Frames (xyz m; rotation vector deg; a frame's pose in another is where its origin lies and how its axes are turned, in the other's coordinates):
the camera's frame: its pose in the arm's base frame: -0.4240 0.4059 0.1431 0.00 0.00 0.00
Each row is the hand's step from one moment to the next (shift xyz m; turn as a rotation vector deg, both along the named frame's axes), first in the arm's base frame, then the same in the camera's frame.
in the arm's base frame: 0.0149 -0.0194 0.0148 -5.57 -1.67 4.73
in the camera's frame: 0.0149 -0.0194 0.0148 -5.57 -1.67 4.73
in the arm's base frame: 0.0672 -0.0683 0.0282 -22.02 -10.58 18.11
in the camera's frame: 0.0672 -0.0683 0.0282 -22.02 -10.58 18.11
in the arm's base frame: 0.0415 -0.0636 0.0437 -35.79 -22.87 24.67
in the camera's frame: 0.0415 -0.0636 0.0437 -35.79 -22.87 24.67
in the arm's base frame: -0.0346 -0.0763 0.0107 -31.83 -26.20 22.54
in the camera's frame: -0.0346 -0.0763 0.0107 -31.83 -26.20 22.54
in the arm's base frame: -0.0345 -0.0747 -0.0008 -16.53 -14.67 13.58
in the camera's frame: -0.0345 -0.0747 -0.0008 -16.53 -14.67 13.58
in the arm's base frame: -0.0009 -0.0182 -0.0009 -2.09 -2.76 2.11
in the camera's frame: -0.0009 -0.0182 -0.0009 -2.09 -2.76 2.11
